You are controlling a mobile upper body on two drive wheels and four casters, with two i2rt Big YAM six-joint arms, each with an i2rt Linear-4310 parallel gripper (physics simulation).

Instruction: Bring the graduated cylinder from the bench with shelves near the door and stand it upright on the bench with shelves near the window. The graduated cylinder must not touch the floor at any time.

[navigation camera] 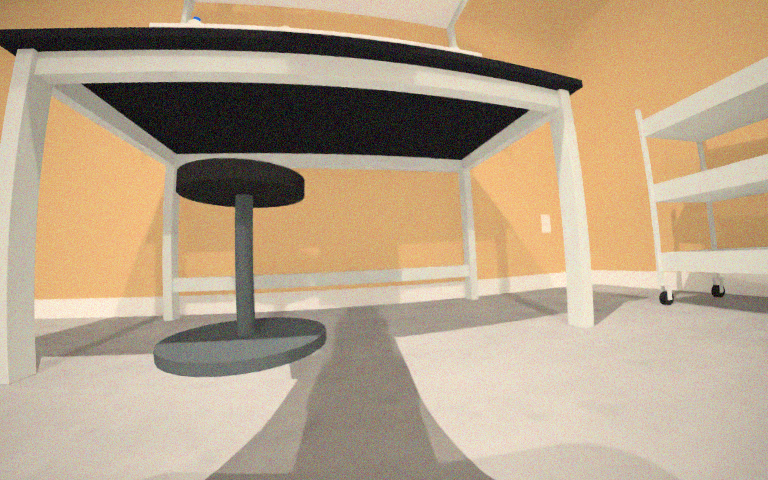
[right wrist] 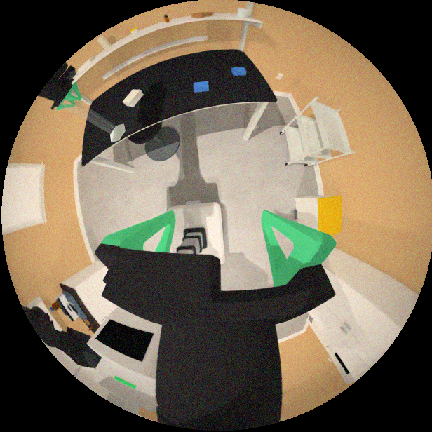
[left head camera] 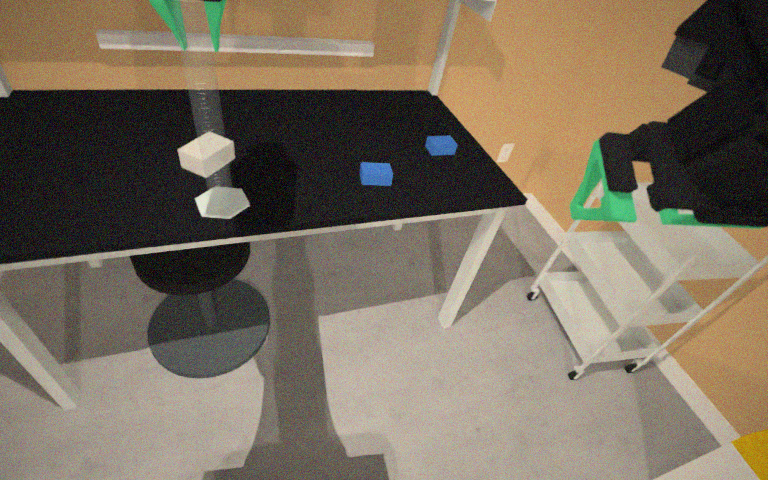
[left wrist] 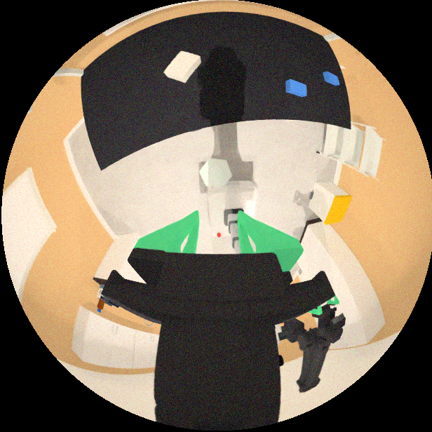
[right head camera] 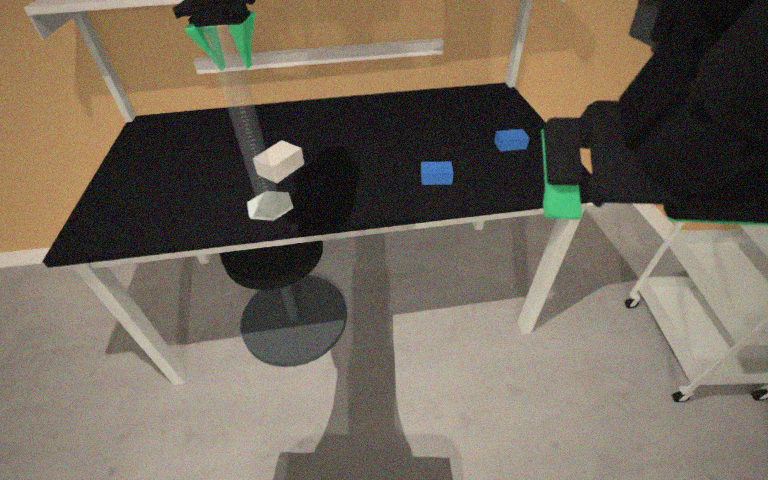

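The clear graduated cylinder hangs roughly upright, its pale hexagonal base down. My left gripper is shut on its upper part. In the head views the base shows in front of the black top of a bench with shelves, near its front edge. In the left wrist view the base shows against the floor, short of that edge. I cannot tell its exact height or whether it is over the top. My right gripper is open and empty.
A cream block and two blue blocks lie on the bench. A stool stands partly under its front. A white cart stands at the right. The wall shelf holds small items.
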